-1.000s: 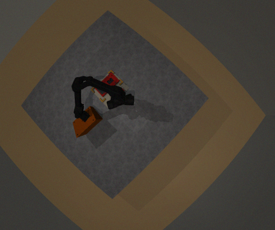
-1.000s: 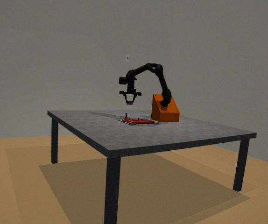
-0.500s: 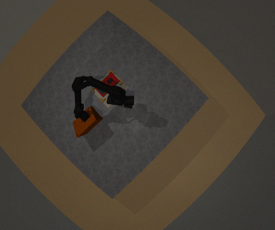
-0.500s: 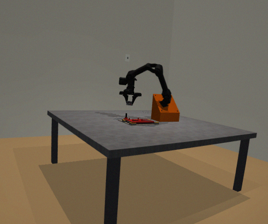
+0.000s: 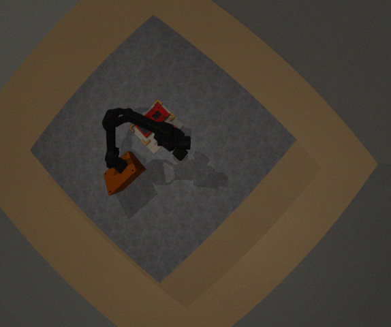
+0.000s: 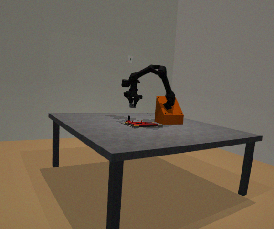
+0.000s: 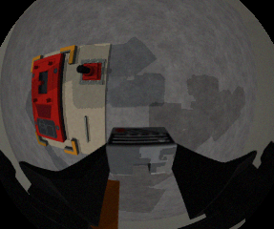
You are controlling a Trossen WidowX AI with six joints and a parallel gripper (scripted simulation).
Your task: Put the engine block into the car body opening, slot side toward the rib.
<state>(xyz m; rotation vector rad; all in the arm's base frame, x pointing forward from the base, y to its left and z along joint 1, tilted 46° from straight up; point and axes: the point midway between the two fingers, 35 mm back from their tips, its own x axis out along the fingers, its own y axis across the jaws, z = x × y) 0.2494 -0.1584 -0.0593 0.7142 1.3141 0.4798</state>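
The grey engine block lies 10 mm above my gripper tip.
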